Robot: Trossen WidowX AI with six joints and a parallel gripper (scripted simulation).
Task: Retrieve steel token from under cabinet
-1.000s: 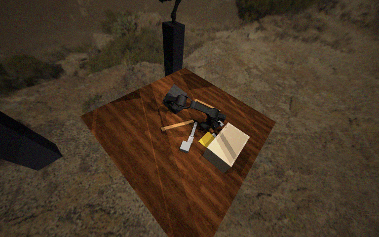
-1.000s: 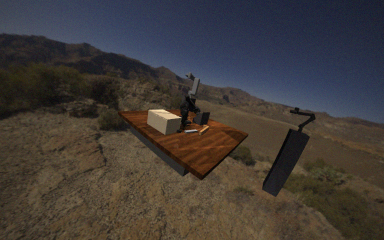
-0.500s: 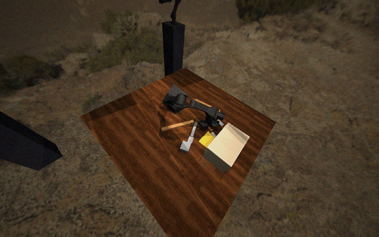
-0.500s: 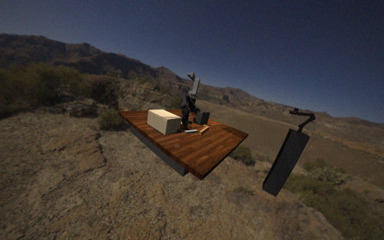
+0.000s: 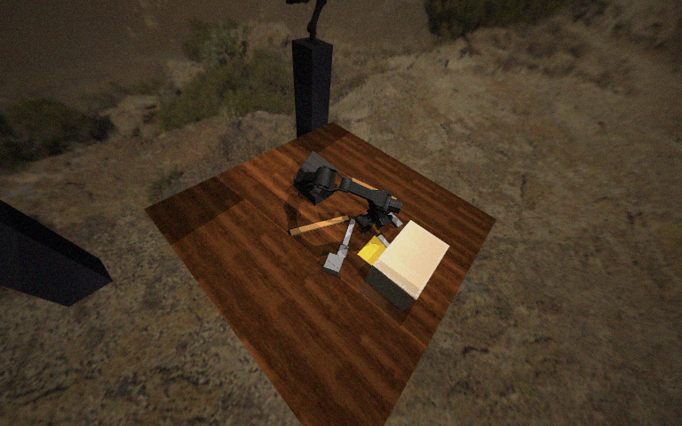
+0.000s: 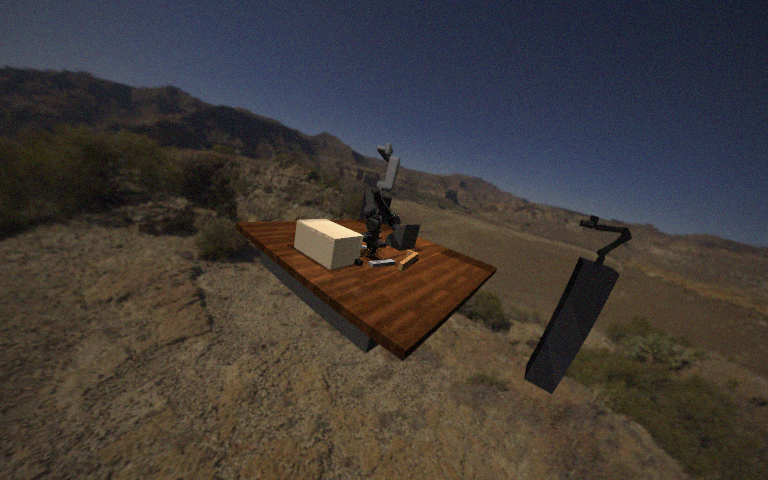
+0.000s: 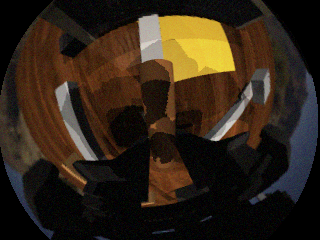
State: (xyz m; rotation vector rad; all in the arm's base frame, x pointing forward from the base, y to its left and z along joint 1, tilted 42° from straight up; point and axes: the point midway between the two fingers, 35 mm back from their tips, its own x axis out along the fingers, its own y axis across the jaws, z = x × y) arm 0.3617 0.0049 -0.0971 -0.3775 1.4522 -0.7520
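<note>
Right now my gripper tip is 4 cm short of the grey bar and 12 cm to the right of it. Round my gripper tip: steel token (27 cm ahead, 9 cm to the right); wooden stick (17 cm behind, 18 cm to the right); grey scraper (2 cm behind, 16 cm to the right).
</note>
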